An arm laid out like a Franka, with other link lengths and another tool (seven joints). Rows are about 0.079 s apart.
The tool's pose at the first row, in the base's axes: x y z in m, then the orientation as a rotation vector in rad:
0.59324, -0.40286, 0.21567, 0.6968, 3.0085, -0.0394
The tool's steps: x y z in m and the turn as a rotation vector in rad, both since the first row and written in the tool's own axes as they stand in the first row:
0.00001, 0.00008, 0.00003, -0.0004, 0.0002, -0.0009
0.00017, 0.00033, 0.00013, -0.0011, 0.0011, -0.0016
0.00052, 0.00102, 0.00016, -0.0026, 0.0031, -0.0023
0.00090, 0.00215, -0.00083, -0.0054, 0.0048, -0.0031
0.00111, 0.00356, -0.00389, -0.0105, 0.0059, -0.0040
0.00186, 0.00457, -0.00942, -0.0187, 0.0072, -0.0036
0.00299, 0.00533, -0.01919, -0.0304, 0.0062, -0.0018
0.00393, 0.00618, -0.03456, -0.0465, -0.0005, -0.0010
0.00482, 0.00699, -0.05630, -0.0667, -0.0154, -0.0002
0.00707, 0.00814, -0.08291, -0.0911, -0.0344, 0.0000
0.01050, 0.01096, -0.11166, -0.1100, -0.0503, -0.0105
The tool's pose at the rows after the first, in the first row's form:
0.59327, -0.40278, 0.21564, 0.6955, 3.0089, -0.0388
0.59324, -0.40249, 0.21553, 0.6946, 3.0099, -0.0374
0.59323, -0.40172, 0.21547, 0.6938, 3.0118, -0.0345
0.59334, -0.40050, 0.21642, 0.6928, 3.0131, -0.0298
0.59363, -0.39903, 0.21944, 0.6912, 3.0135, -0.0217
0.59315, -0.39759, 0.22491, 0.6913, 3.0129, -0.0089
0.59202, -0.39606, 0.23459, 0.6927, 3.0089, 0.0084
0.59084, -0.39431, 0.24986, 0.6908, 2.9987, 0.0302
0.58940, -0.39240, 0.27150, 0.6867, 2.9798, 0.0551
0.58666, -0.38940, 0.29792, 0.6802, 2.9560, 0.0842
0.58350, -0.38430, 0.32639, 0.6593, 2.9399, 0.1057

